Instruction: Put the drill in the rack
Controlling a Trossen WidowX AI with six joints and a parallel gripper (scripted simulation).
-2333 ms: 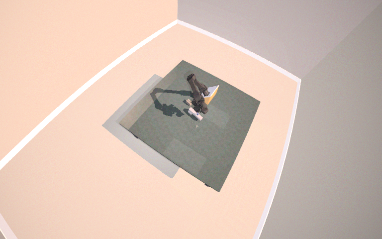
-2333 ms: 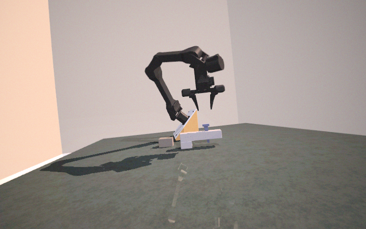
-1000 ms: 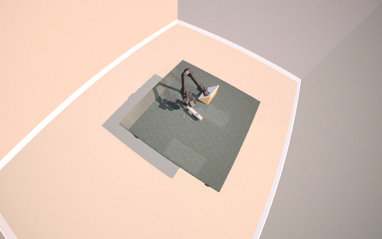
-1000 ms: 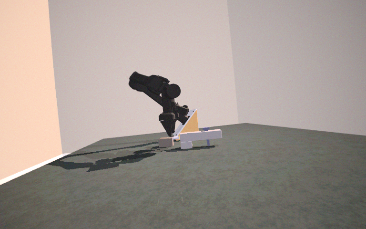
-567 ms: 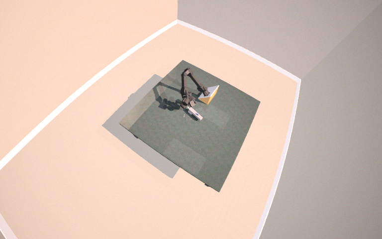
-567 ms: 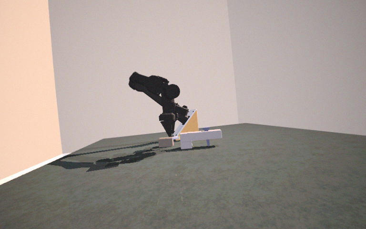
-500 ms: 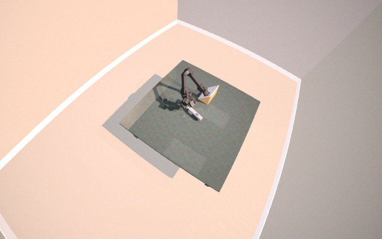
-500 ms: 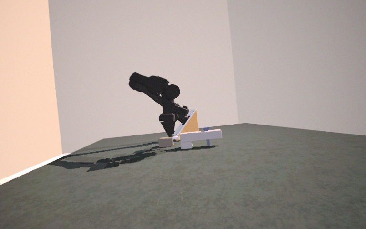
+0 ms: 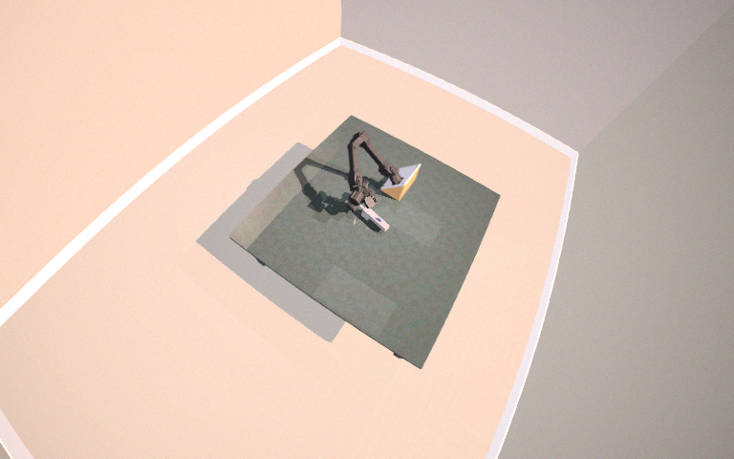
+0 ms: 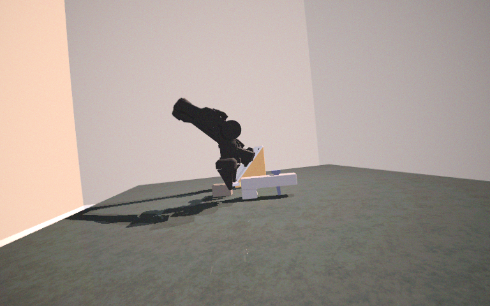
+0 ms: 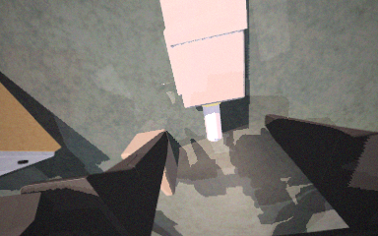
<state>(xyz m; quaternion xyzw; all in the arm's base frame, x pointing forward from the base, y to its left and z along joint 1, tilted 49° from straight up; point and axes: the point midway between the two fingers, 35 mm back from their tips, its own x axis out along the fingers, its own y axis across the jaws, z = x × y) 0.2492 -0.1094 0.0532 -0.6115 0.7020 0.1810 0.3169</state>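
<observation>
The drill is 6 cm to the left of my gripper tip, 1 cm ahead of it and 1 cm above it. From my gripper tip the other things lie so: key (15 cm to the left, 3 cm ahead, 1 cm above); rack (9 cm behind, 3 cm to the right, 2 cm below); housing block (12 cm to the left, 2 cm ahead).
</observation>
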